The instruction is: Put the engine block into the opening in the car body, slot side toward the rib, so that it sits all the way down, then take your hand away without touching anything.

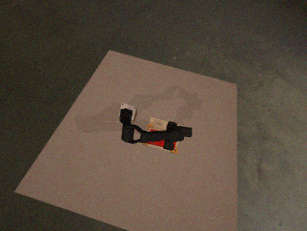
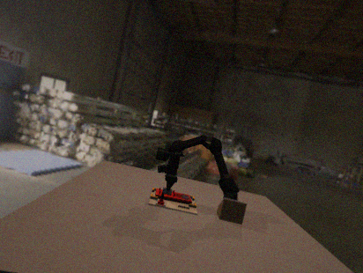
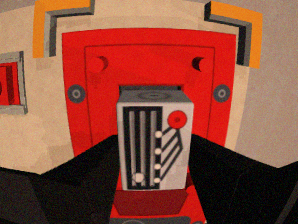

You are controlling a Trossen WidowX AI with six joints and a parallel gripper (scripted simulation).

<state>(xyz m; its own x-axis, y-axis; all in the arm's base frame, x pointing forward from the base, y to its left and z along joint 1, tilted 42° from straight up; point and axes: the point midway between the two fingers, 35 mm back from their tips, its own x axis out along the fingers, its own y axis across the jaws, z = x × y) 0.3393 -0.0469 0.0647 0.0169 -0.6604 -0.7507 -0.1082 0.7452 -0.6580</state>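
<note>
Right now the dark post is 20 mm ahead of my gripper tip, 130 mm to the left of it and 10 mm below it. Round my gripper tip: engine block (10 mm below).
</note>
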